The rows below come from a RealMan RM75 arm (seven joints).
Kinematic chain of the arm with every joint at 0, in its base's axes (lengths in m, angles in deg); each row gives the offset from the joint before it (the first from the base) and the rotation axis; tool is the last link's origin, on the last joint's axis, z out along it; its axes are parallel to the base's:
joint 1: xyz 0 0 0.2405 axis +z
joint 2: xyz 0 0 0 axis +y
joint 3: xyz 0 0 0.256 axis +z
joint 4: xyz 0 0 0 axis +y
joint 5: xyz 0 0 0.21 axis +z
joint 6: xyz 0 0 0 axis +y
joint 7: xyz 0 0 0.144 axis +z
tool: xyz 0 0 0
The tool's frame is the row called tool.
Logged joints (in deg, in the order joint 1, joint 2, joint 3, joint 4, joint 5, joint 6, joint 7), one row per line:
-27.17 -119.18 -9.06 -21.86 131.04 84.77 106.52
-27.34 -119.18 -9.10 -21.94 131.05 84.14 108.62
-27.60 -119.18 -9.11 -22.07 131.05 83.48 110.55
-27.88 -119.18 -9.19 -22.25 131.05 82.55 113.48
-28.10 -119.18 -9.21 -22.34 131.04 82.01 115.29
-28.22 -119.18 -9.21 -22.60 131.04 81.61 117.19
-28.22 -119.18 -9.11 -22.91 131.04 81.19 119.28
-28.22 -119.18 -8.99 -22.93 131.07 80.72 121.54
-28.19 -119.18 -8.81 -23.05 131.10 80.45 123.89
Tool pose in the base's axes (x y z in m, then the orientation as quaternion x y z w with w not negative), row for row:
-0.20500 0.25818 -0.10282 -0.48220 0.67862 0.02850 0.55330
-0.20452 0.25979 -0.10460 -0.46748 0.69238 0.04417 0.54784
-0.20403 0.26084 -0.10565 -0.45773 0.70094 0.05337 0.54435
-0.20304 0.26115 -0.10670 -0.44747 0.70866 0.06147 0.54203
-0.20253 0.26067 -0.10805 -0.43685 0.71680 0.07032 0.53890
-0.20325 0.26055 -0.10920 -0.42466 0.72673 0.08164 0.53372
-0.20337 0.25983 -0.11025 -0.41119 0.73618 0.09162 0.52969
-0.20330 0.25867 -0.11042 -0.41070 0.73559 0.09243 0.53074
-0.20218 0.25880 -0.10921 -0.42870 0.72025 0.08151 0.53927
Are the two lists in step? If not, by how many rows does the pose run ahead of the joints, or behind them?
The pose runs 2 rows ahead of the joints: the pose in row i belongs to the joints in row i + 2.
